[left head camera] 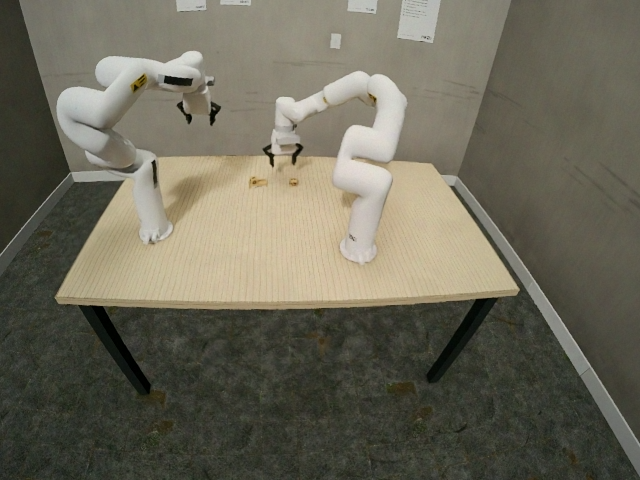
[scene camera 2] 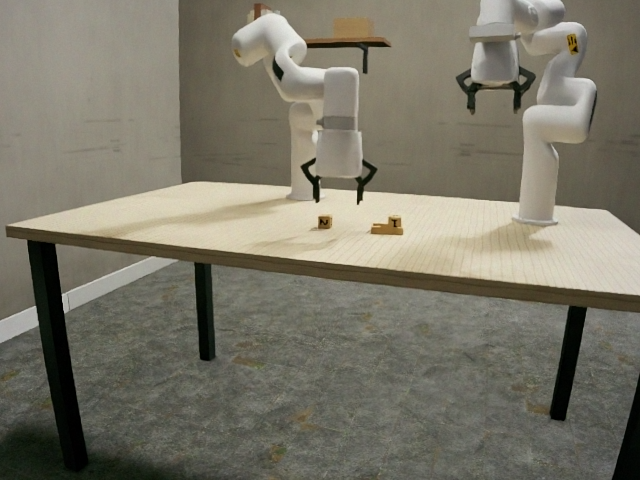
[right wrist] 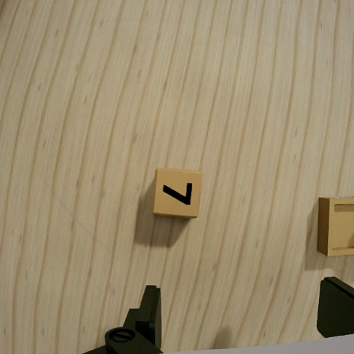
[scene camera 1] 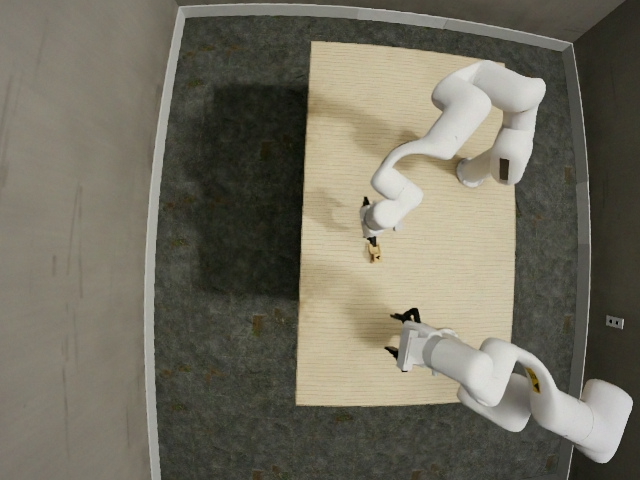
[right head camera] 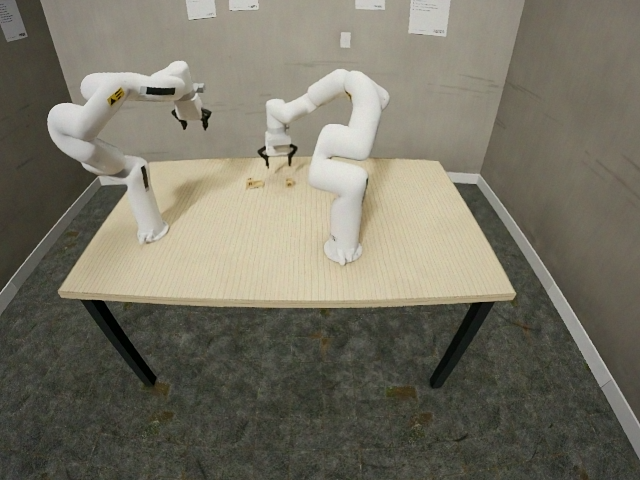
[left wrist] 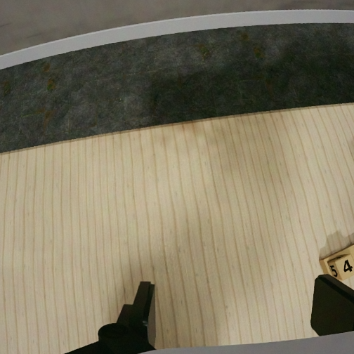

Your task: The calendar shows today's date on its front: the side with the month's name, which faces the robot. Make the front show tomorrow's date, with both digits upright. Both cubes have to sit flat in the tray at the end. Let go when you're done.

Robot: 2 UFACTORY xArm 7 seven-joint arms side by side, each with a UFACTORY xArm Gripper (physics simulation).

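Frame: origin at the left arm's base, x left, y back, z up, level; centimetres.
Seen in the pictures: left gripper, fingertip midpoint: [left head camera: 201, 122] [scene camera 2: 493, 112] [scene camera 1: 391, 331] [right head camera: 195, 127]; right gripper, fingertip midpoint: [left head camera: 282, 165] [scene camera 2: 337, 203] [right head camera: 278, 166]; left arm's base, link origin: [left head camera: 156, 231] [scene camera 2: 535, 221] [right head camera: 153, 231]; right arm's base, link origin: [left head camera: 357, 249] [scene camera 2: 305, 197] [scene camera 1: 469, 172] [right head camera: 342, 249].
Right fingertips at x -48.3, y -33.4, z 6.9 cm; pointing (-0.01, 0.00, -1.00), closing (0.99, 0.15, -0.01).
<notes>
Pixels of each thing's top centre, then the offset from my right fingertips to it. Level surfaces: height alone.
- loose wooden cube, top centre: [scene camera 2: 325, 214] [left head camera: 293, 179] [right head camera: 288, 179] dz -3.9, dx -4.2, dy +5.3 cm
- second cube, top centre: [scene camera 2: 394, 215] [scene camera 1: 378, 257] [left head camera: 253, 177] [right head camera: 249, 179] dz -2.9, dx +12.3, dy +5.0 cm
- wooden table, surface height: dz -6.9 cm
A loose wooden cube [left head camera: 293, 181] [right head camera: 290, 182] [scene camera 2: 324, 221] [right wrist: 177, 193] lies flat on the table with a sideways 7 on top. The tray [left head camera: 262, 182] [right head camera: 257, 184] [scene camera 1: 371, 250] [scene camera 2: 387, 231] [right wrist: 324, 227] stands beside it. The second cube [left head camera: 253, 181] [right head camera: 250, 182] [scene camera 1: 377, 256] [scene camera 2: 395, 221] [left wrist: 344, 266] sits at one end of the tray, showing 4 and 5 in the left wrist view. My right gripper [left head camera: 283, 164] [right head camera: 278, 165] [scene camera 2: 338, 202] [right wrist: 242, 309] is open and empty above the loose cube's area. My left gripper [left head camera: 200, 122] [right head camera: 194, 128] [scene camera 2: 493, 111] [left wrist: 236, 306] is open, high above the table. The front digits are too small to read.
The wooden table [left head camera: 258, 248] [right head camera: 258, 248] [scene camera 1: 341, 289] [scene camera 2: 465, 242] carries both arm bases. In scene camera 2, a wall shelf [scene camera 2: 379, 42] with a box [scene camera 2: 353, 27] hangs behind the arms. The far table edge lies beyond the cubes in the head views.
</notes>
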